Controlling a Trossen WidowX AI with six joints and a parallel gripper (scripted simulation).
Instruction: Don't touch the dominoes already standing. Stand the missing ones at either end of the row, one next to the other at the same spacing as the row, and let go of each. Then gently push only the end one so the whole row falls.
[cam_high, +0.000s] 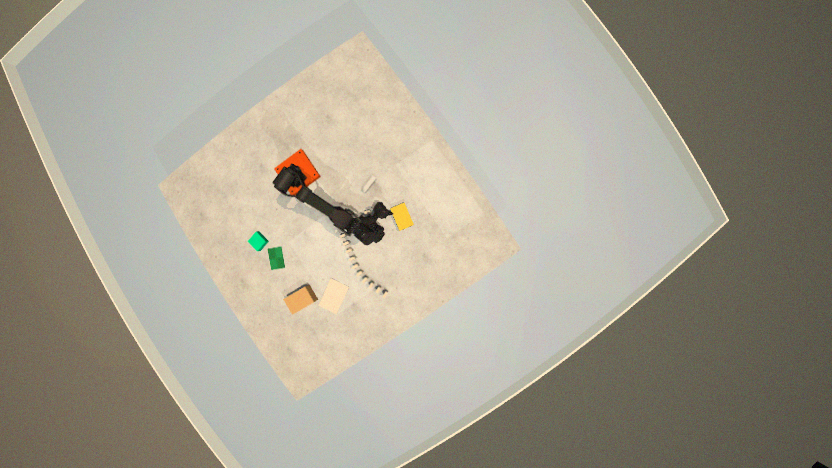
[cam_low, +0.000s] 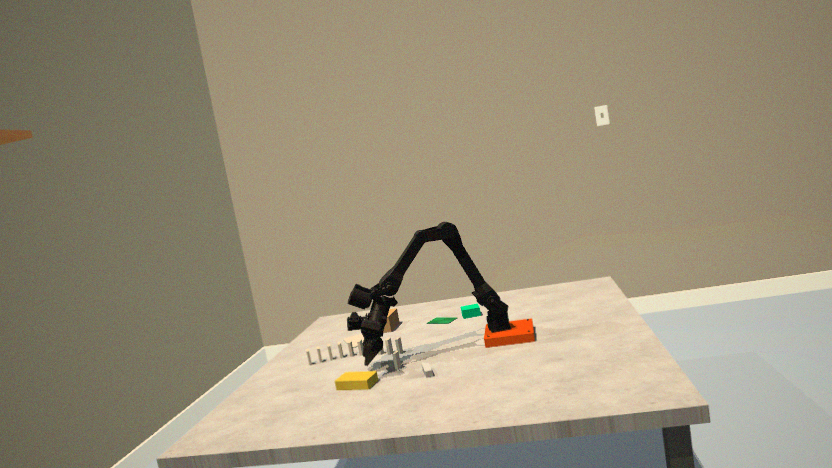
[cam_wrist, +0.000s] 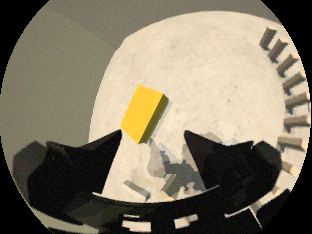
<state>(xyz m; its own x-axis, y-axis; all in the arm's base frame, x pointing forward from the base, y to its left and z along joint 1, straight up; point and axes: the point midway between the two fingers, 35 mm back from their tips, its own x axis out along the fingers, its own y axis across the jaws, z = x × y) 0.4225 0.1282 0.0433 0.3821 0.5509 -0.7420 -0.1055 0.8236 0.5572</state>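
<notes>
Now: the yellow block 50 mm to the left of my gripper tip, 40 mm below it and 30 mm ahead of it. Also, from my gripper tip: cream flat tile: 420 mm to the right, 50 mm below, 50 mm ahead; green flat tile: 490 mm to the right, 260 mm behind, 50 mm below; tan box: 530 mm to the right, 40 mm behind, 20 mm below.
</notes>
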